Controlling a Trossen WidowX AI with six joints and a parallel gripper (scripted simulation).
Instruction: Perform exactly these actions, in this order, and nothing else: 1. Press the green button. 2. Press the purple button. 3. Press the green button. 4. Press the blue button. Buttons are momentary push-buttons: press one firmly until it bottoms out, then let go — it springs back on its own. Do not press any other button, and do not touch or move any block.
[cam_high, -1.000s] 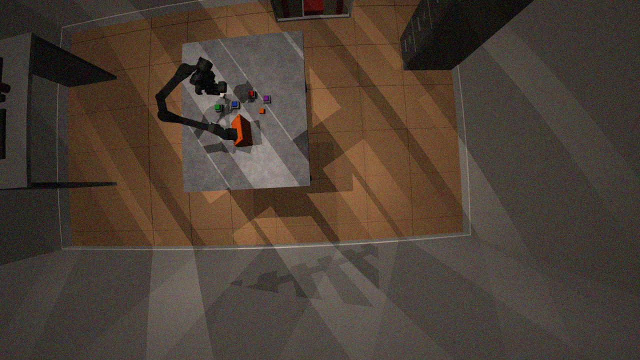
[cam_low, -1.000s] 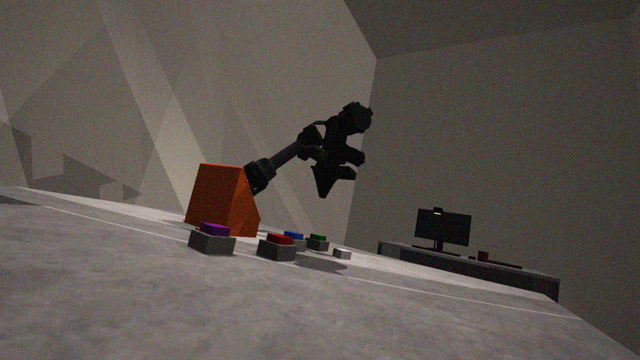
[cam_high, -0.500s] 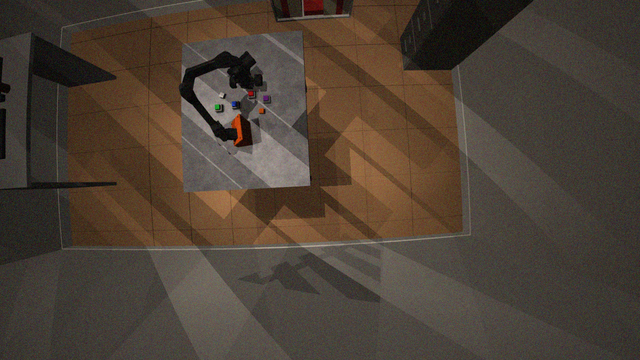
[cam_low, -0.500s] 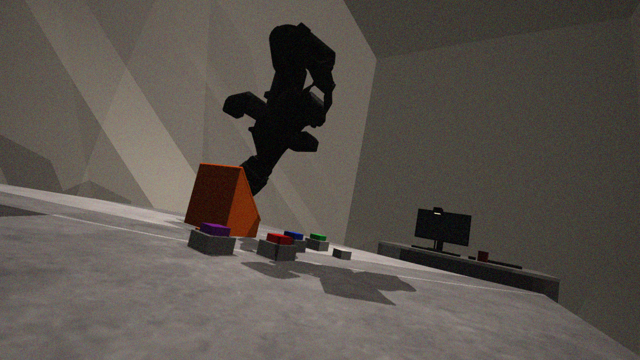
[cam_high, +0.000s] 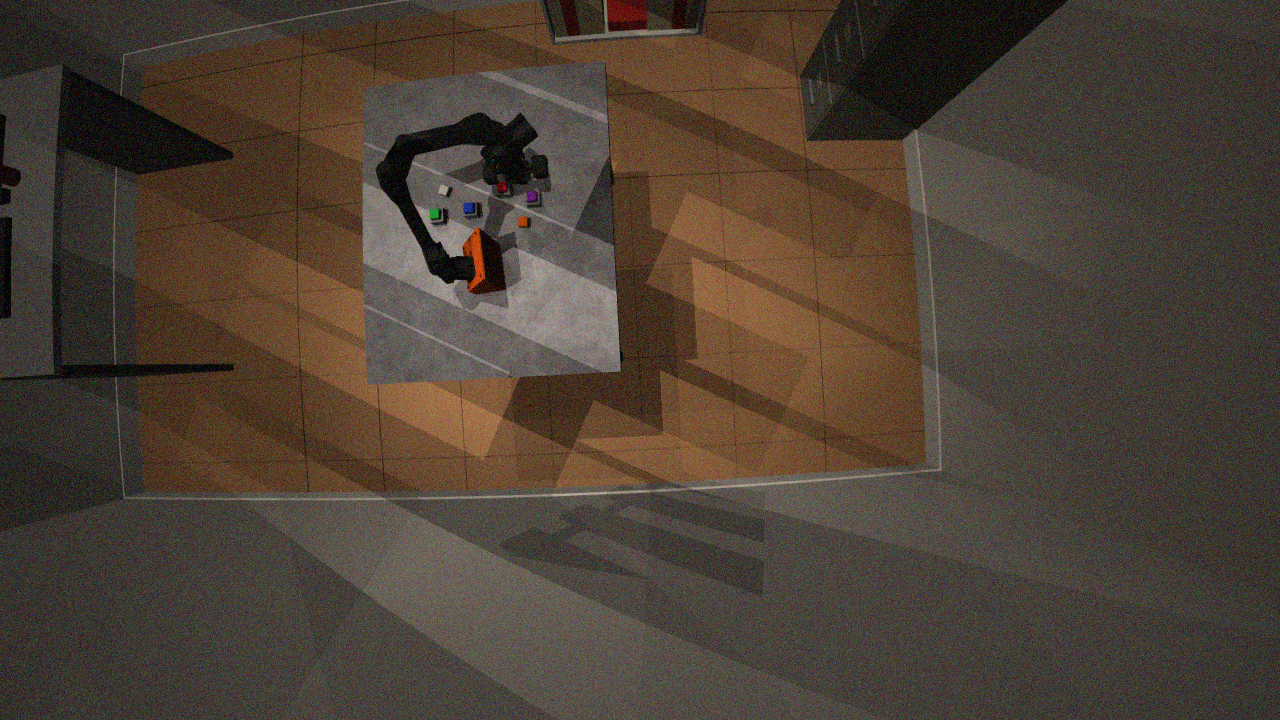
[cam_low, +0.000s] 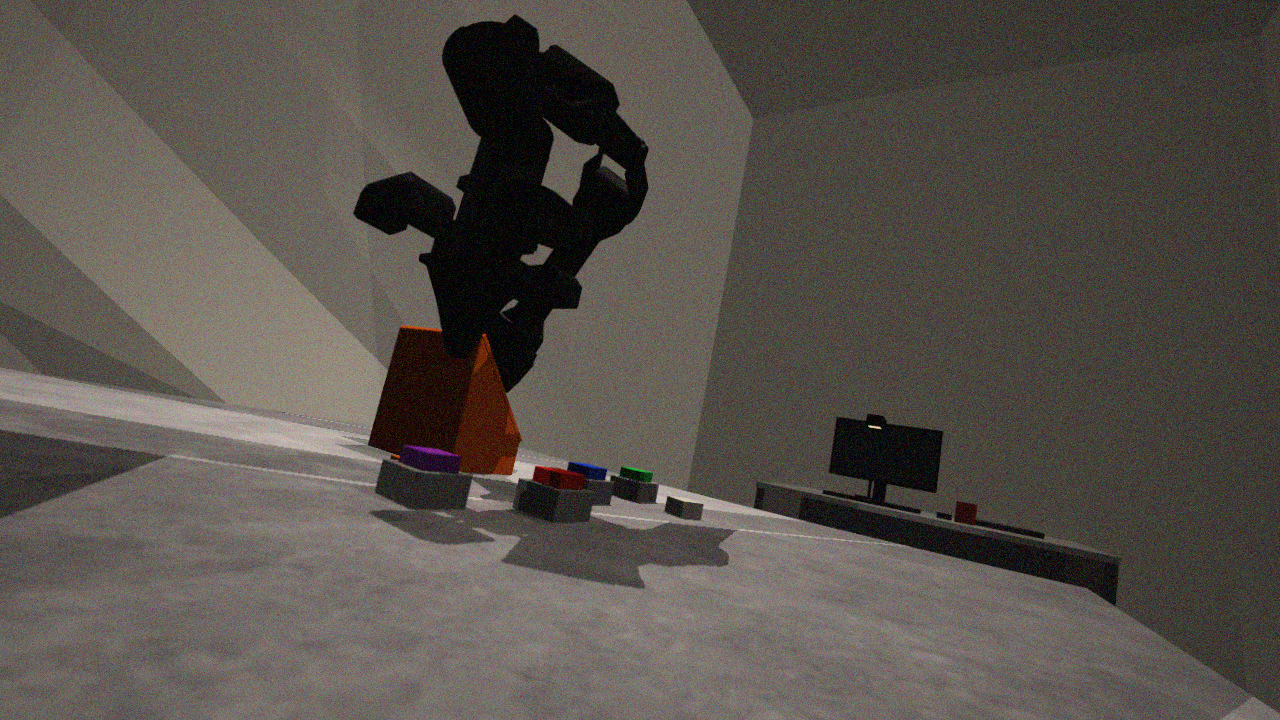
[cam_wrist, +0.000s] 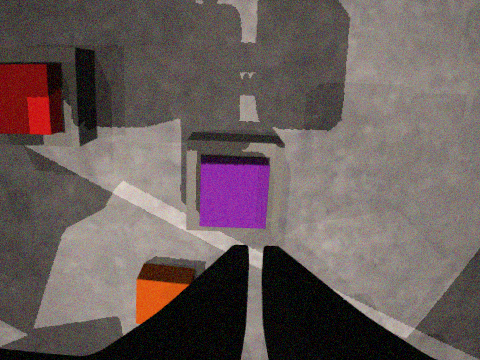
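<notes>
The purple button is 80 mm below my gripper tip, 10 mm to the left of it and 10 mm behind it. The rest, counted from my gripper tip: red button (100 mm to the left, 80 mm below, 50 mm ahead); then blue button (230 mm to the left, 80 mm below); then orange block (100 mm below, 80 mm behind, 60 mm to the left).
</notes>
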